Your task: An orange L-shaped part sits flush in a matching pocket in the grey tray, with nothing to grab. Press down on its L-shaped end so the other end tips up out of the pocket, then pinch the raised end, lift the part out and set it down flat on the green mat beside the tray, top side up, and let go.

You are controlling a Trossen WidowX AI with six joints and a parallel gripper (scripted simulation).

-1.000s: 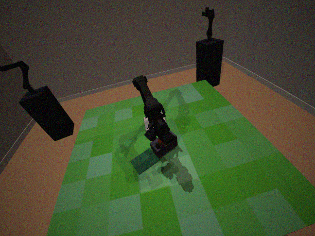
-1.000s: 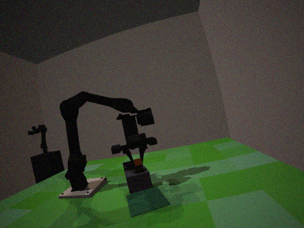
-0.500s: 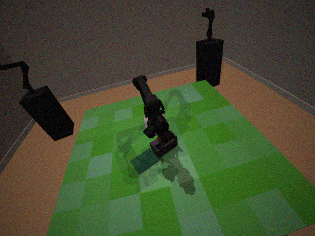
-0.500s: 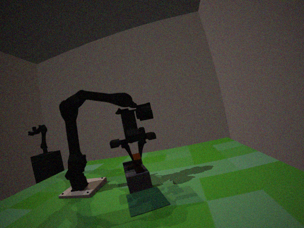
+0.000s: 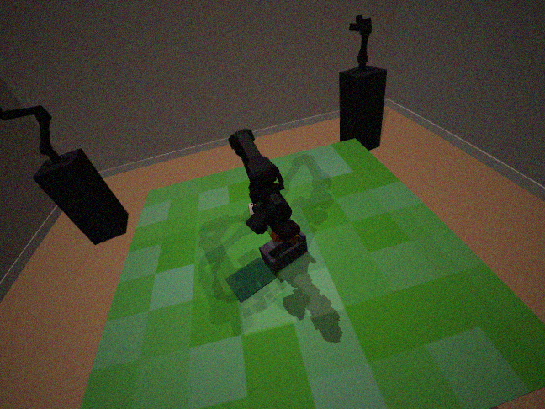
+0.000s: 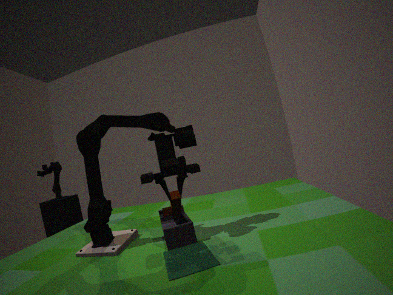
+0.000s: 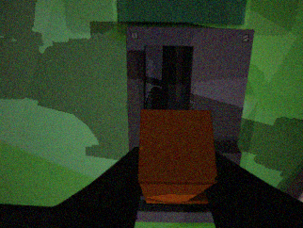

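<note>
Right now my gripper tip is 150 mm above the green mat, 140 mm to the left of it and 20 mm short of it. Round my gripper tip: orange L-shaped part: 30 mm to the left, 30 mm below, 20 mm behind.
</note>
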